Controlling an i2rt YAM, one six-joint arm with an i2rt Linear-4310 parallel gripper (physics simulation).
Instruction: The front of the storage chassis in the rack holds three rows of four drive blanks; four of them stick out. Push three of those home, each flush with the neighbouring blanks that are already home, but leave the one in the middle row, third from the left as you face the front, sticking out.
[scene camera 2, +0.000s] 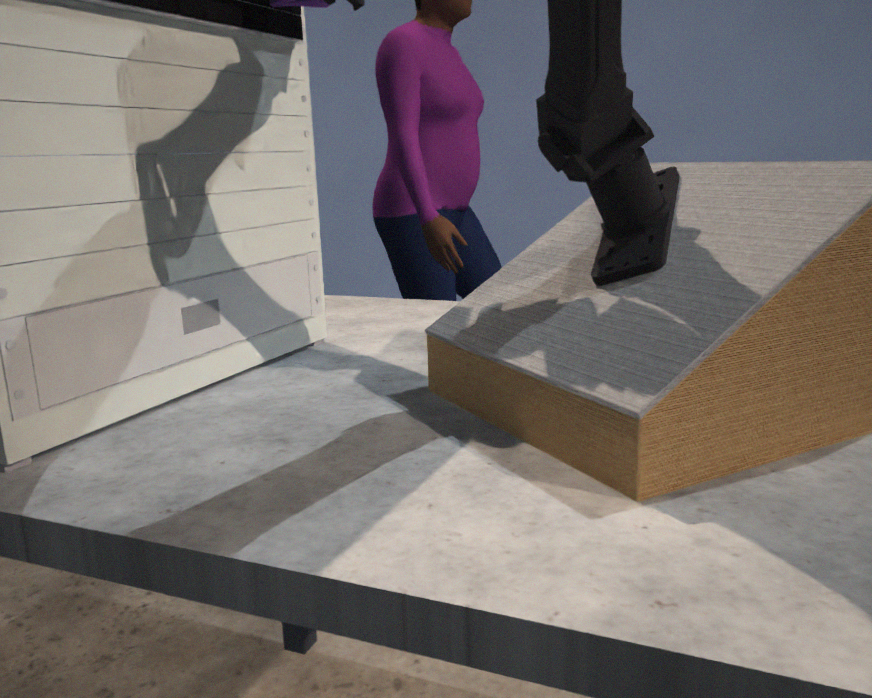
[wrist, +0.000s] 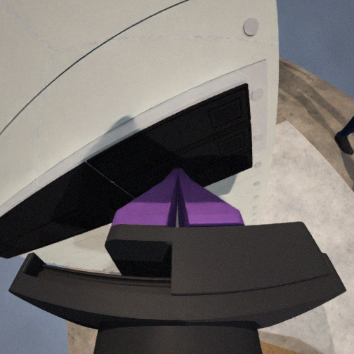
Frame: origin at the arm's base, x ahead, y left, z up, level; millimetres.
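Seen in the pictures: gripper, fingertip midpoint: (scene camera 2: 270, 1); arm's base, link origin: (scene camera 2: 639, 226).
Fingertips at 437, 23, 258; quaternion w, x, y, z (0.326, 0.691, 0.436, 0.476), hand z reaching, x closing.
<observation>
Pixels of each thing's middle, then the offset from my fingertips to it, as dx, dy, dz. "*": a spot on its surface instead. Level surfaces: height alone.
- storage chassis, surface spot: (scene camera 2: 280, 20) * +2, -18, -18
- cream rack, body centre: (scene camera 2: 83, 126) +149, +163, -138
- table, surface height: dz -438
The storage chassis (scene camera 2: 280, 20) (wrist: 170, 137) shows as a black band in the cream rack (scene camera 2: 65, 174) (wrist: 165, 65). It is cut off by the top edge of the scene view. In the wrist view its front is very dark, with faint rectangular outlines near its right end and a thin pale line left of the fingers. The separate drive blanks, and which ones stick out, cannot be made out. My gripper (wrist: 177, 174) is shut and empty. Its purple fingertips overlap the lower part of the black front in the wrist view; whether they touch it is unclear.
A wooden wedge block (scene camera 2: 538, 407) with a grey sloping top stands on the table (scene camera 2: 465, 553) (wrist: 300, 185), right of the rack. The dark arm rises from its slope. A person in a purple top (scene camera 2: 429, 123) stands behind the table.
</observation>
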